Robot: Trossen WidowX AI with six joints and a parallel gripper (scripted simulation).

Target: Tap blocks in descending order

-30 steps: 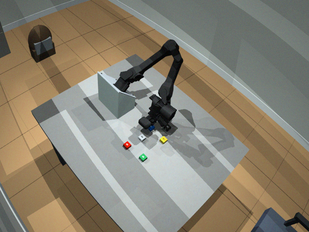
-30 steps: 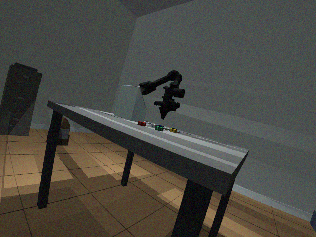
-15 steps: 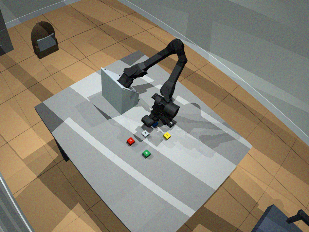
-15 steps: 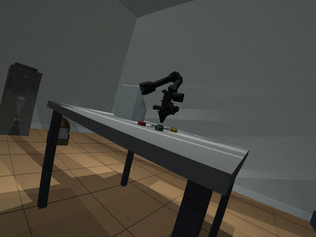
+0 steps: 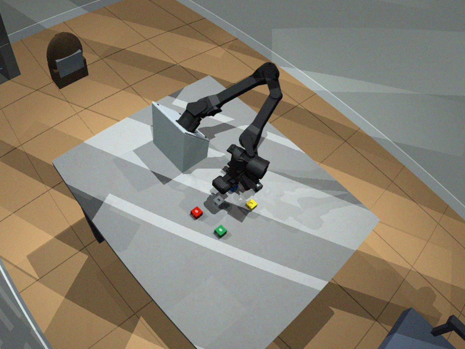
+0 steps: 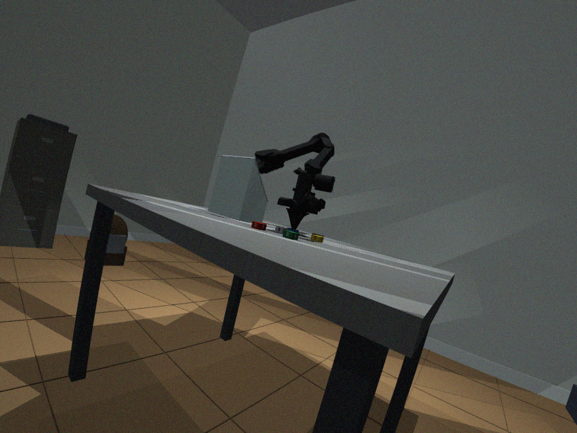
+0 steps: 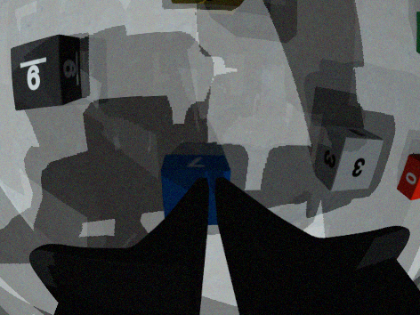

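Now: the blue block 1 cm to the left of my gripper tip, 1 cm below it and 1 cm behind it. From my gripper tip the other things lie so: black block (7 cm to the left, 7 cm ahead, 1 cm below); then white block (8 cm to the right, 1 cm below); then yellow block (10 cm ahead, 1 cm to the right, 1 cm below).
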